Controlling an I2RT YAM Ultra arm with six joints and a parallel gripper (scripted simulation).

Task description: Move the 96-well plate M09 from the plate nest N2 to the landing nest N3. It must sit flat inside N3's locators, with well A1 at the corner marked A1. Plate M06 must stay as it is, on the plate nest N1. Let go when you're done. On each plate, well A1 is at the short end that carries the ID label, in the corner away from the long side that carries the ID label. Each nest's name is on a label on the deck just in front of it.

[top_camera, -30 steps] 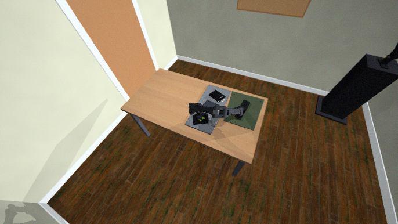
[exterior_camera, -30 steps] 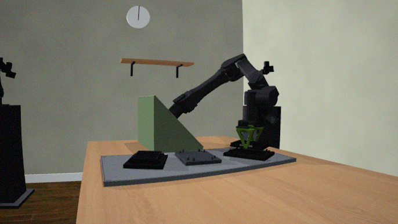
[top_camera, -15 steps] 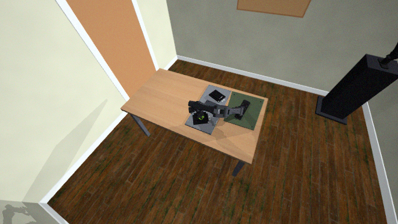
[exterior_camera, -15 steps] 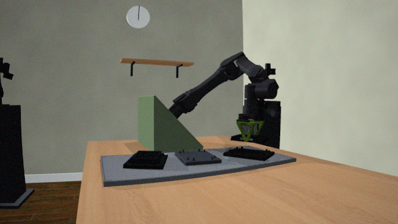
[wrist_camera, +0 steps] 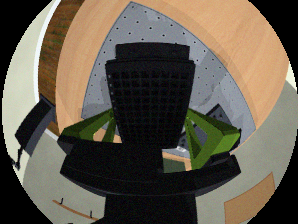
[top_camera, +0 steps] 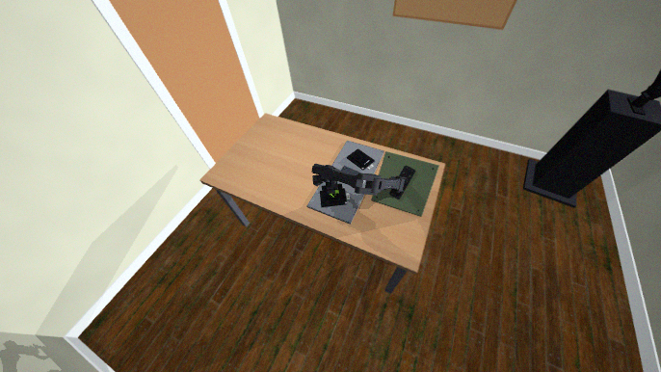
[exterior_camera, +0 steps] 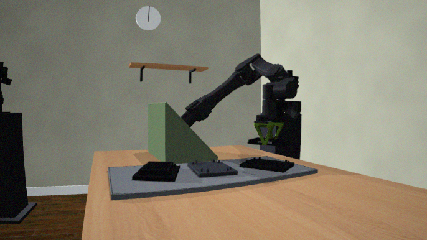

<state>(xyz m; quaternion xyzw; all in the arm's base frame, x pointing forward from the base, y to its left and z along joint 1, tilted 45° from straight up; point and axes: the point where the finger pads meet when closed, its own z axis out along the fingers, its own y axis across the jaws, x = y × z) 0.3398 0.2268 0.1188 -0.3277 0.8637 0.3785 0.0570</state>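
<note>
The grey nest lies 21 cm to the right of my hand, 8 cm below it and 1 cm behind it. From my hand the other things lie so: dark nest 8 cm below.
</note>
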